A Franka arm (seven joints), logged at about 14 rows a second.
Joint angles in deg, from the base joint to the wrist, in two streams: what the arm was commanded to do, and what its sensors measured. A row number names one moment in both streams.
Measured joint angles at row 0:
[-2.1, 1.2, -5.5, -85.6, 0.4, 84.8, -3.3]
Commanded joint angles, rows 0 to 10:
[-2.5, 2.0, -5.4, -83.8, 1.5, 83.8, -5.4]
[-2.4, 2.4, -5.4, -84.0, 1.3, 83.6, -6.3]
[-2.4, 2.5, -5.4, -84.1, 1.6, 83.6, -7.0]
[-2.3, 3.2, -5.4, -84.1, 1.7, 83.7, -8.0]
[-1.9, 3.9, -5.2, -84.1, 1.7, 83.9, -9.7]
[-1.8, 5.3, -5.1, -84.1, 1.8, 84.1, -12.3]
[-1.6, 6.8, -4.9, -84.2, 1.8, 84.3, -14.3]
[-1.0, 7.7, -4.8, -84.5, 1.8, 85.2, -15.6]
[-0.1, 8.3, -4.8, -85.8, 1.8, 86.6, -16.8]
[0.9, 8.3, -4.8, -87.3, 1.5, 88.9, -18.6]
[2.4, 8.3, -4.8, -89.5, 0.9, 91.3, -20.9]
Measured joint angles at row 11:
[0.0, 8.6, -4.5, -86.9, 1.0, 88.3, -17.3]
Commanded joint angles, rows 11 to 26:
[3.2, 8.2, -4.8, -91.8, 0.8, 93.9, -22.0]
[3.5, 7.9, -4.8, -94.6, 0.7, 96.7, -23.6]
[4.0, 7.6, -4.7, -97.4, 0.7, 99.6, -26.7]
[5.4, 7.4, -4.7, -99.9, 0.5, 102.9, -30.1]
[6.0, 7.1, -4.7, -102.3, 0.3, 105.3, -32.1]
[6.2, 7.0, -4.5, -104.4, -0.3, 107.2, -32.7]
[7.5, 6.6, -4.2, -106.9, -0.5, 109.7, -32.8]
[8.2, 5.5, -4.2, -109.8, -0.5, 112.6, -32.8]
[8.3, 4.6, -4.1, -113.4, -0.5, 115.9, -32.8]
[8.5, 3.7, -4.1, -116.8, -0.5, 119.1, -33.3]
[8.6, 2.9, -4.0, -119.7, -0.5, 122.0, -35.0]
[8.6, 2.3, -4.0, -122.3, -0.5, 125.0, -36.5]
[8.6, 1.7, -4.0, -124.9, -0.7, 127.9, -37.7]
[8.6, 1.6, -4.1, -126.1, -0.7, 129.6, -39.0]
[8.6, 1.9, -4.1, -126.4, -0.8, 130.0, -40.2]
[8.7, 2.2, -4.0, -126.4, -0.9, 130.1, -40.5]
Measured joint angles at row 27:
[8.4, 4.2, -3.9, -124.0, -0.1, 128.6, -38.6]
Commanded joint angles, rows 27 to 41:
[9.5, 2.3, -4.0, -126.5, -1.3, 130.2, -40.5]
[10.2, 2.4, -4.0, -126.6, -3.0, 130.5, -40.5]
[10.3, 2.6, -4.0, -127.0, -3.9, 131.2, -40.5]
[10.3, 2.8, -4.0, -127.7, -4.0, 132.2, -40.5]
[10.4, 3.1, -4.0, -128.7, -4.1, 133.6, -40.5]
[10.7, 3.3, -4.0, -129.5, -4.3, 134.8, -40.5]
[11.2, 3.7, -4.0, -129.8, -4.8, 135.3, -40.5]
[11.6, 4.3, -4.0, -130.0, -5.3, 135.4, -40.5]
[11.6, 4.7, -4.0, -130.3, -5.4, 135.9, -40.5]
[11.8, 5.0, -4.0, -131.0, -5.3, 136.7, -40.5]
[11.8, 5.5, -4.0, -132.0, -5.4, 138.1, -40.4]
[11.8, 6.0, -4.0, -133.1, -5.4, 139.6, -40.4]
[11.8, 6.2, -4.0, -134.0, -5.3, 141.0, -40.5]
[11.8, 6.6, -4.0, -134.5, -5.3, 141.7, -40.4]
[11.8, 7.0, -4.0, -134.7, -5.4, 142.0, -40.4]
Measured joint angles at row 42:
[11.4, 7.0, -3.7, -133.3, -4.6, 140.0, -40.0]
